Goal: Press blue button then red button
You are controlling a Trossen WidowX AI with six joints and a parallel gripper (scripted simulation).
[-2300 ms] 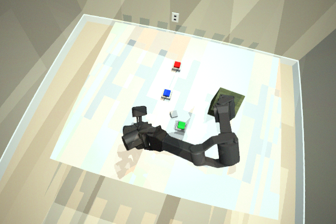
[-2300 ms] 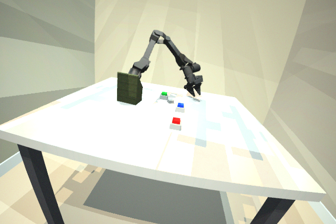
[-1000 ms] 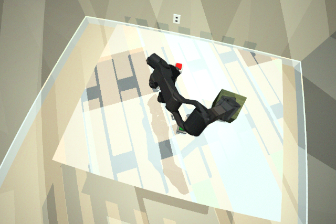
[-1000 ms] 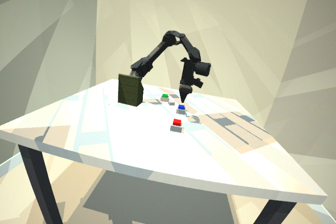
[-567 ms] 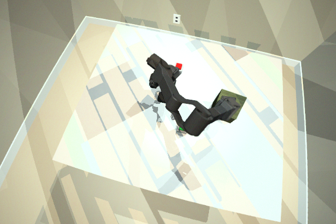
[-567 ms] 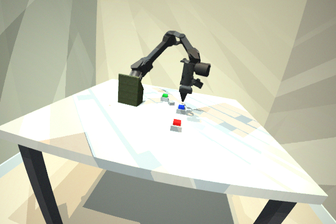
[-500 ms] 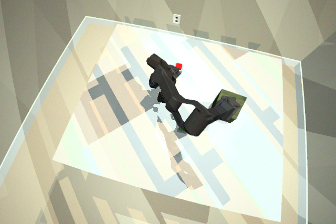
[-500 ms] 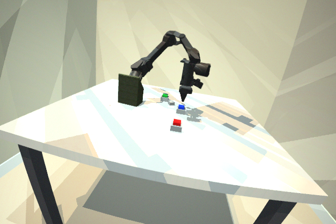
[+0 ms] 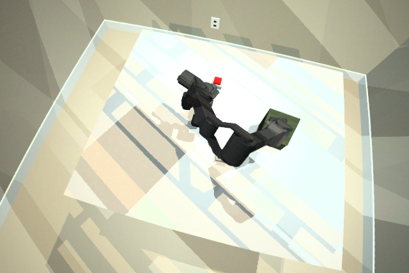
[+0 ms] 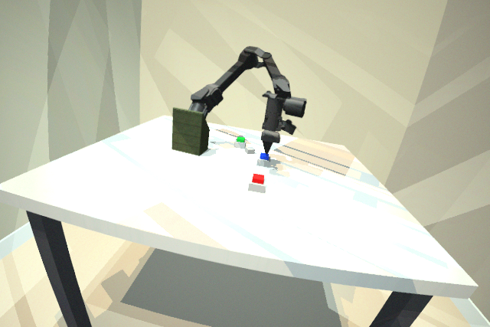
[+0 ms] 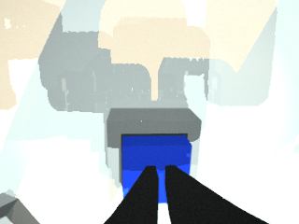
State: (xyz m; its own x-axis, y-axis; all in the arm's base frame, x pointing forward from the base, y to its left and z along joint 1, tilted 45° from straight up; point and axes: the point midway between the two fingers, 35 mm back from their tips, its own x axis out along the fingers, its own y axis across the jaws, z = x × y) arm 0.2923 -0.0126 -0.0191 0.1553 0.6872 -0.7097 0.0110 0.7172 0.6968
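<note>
Right now the blue button is 1 cm below my gripper tip and 1 cm behind it. Round my gripper tip: red button (18 cm to the right, 2 cm behind, 1 cm below); green button (15 cm to the left, 11 cm behind, 1 cm below); small grey block (10 cm to the left, 7 cm behind, 4 cm below).
</note>
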